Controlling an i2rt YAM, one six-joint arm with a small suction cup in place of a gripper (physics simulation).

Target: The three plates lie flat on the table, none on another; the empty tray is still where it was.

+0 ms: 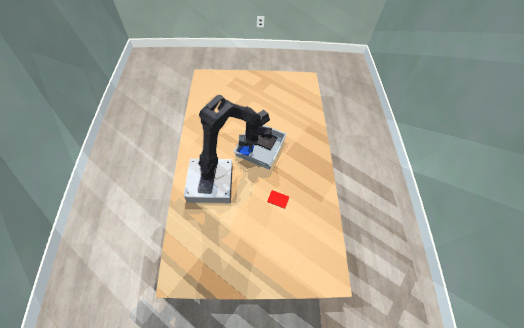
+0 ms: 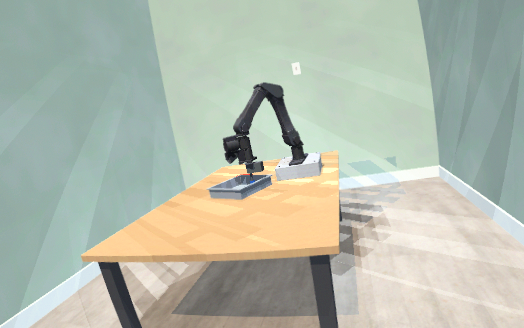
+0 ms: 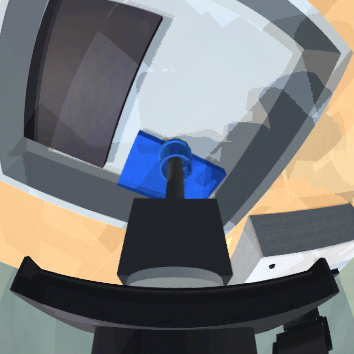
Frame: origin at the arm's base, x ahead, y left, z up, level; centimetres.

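Where they show: hand at its tool point: (image 1: 250, 150) (image 3: 174, 148); arm's base at its link origin: (image 1: 208, 175) (image 2: 299, 159).
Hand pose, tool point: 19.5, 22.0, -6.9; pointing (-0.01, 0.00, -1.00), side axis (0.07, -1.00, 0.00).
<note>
Each offset is from my tool point to the top centre of the thing, as dx, dy, dz. Level surfaces: height alone.
A blue plate {-2.9, +0.3, +0.8} (image 1: 244, 150) (image 3: 140, 170) lies in the near corner of the grey tray {+5.3, +3.4, +4.5} (image 1: 264, 163) (image 2: 227, 193) (image 3: 253, 165). A dark grey plate {+6.4, +8.9, +0.9} (image 1: 267, 141) (image 3: 81, 84) lies in the tray's far part, apart from the blue one. A red plate {+17.5, -28.0, +0.5} (image 1: 277, 198) lies flat on the table, clear of the tray. My suction cup (image 3: 175, 154) (image 2: 251, 176) is pressed down on the top of the blue plate, inside the tray. The plate still rests low in the tray.
The arm's grey base block (image 1: 220, 192) (image 2: 298, 171) (image 3: 298, 225) stands close beside the tray. The tray's walls rise around the cup. The wooden table {dz -0.5} (image 1: 255, 254) (image 2: 240, 229) stretches far beyond the tray toward its far end.
</note>
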